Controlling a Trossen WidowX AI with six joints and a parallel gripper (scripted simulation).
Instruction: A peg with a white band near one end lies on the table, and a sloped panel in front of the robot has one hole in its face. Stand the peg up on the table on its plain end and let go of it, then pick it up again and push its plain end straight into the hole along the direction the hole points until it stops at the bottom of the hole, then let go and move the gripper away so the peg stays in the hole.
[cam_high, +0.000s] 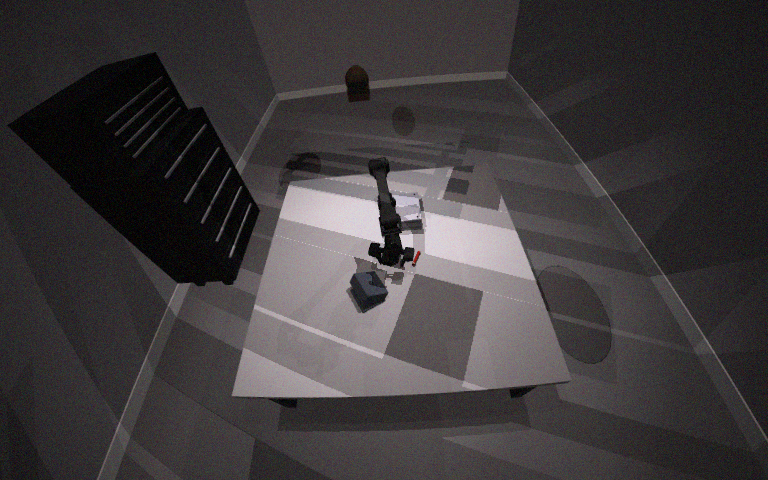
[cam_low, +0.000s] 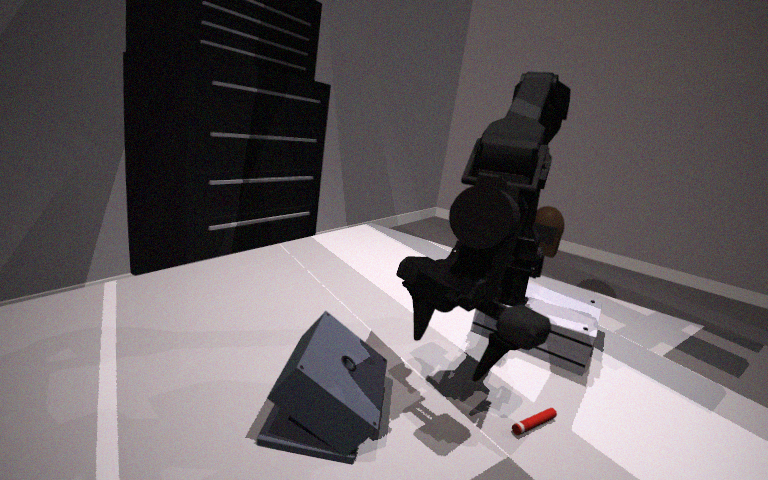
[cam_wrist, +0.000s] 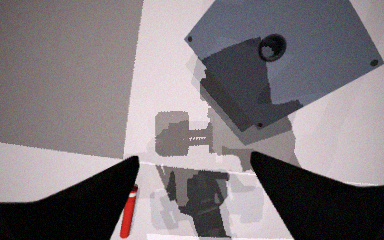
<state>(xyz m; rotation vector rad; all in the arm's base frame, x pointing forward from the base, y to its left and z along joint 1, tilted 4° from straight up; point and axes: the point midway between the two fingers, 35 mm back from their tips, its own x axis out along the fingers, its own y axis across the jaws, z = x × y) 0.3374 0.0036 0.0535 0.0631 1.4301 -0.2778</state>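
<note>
Right now the red peg is 11 cm to the left of my gripper tip, 9 cm below it and 8 cm behind it. The rest, counted from my gripper tip: grey sloped panel 10 cm to the right, 8 cm ahead, 4 cm below.
</note>
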